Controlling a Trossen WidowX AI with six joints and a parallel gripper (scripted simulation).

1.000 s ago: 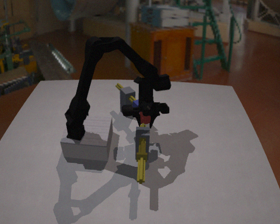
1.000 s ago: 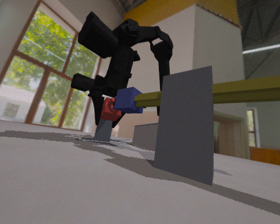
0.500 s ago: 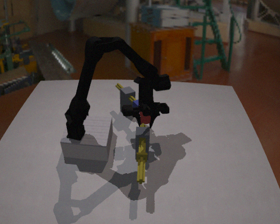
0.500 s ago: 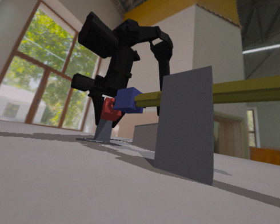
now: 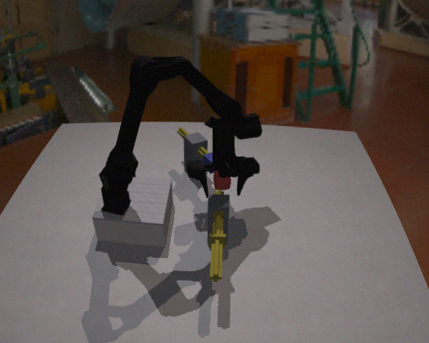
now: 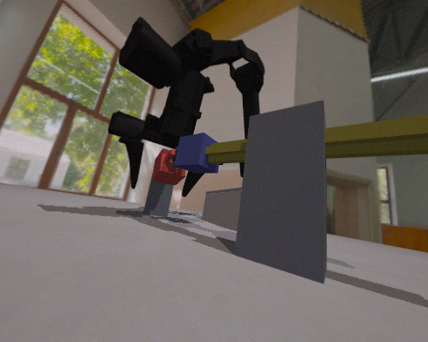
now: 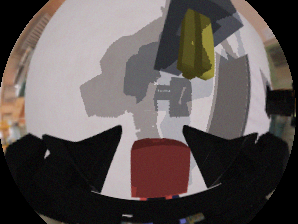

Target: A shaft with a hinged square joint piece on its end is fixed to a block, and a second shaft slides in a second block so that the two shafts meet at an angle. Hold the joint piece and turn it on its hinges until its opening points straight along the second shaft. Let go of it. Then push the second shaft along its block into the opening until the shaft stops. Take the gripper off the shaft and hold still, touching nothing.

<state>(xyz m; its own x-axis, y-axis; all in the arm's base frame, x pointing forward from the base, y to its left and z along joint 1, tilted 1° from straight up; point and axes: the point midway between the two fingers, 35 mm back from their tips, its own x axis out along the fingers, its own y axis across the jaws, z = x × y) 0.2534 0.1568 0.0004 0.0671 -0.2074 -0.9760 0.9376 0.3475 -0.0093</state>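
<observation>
My gripper tip is 10 mm past the red square joint piece, 20 mm to the right of it and 40 mm below it.
</observation>
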